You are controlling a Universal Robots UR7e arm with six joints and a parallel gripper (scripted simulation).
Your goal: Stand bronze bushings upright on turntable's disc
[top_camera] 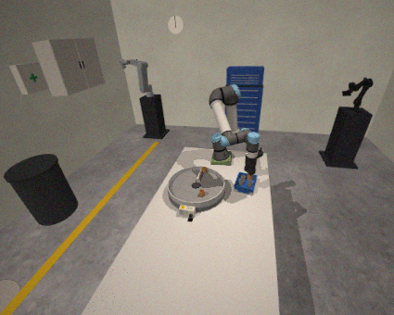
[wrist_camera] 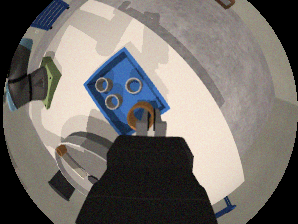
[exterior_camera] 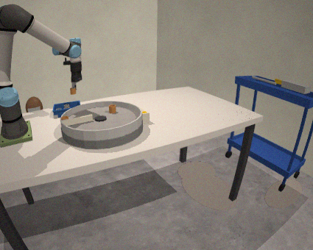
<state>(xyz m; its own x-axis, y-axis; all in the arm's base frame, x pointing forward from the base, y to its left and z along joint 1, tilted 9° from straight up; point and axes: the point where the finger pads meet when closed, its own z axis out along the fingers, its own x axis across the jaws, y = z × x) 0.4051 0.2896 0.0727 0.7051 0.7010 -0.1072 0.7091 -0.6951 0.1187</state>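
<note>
Right now my hand is 7 cm short of the grey turntable, 39 cm to the left of it and 10 cm above it. Round my hand: blue crate 7 cm behind, 3 cm to the right, 13 cm below.
</note>
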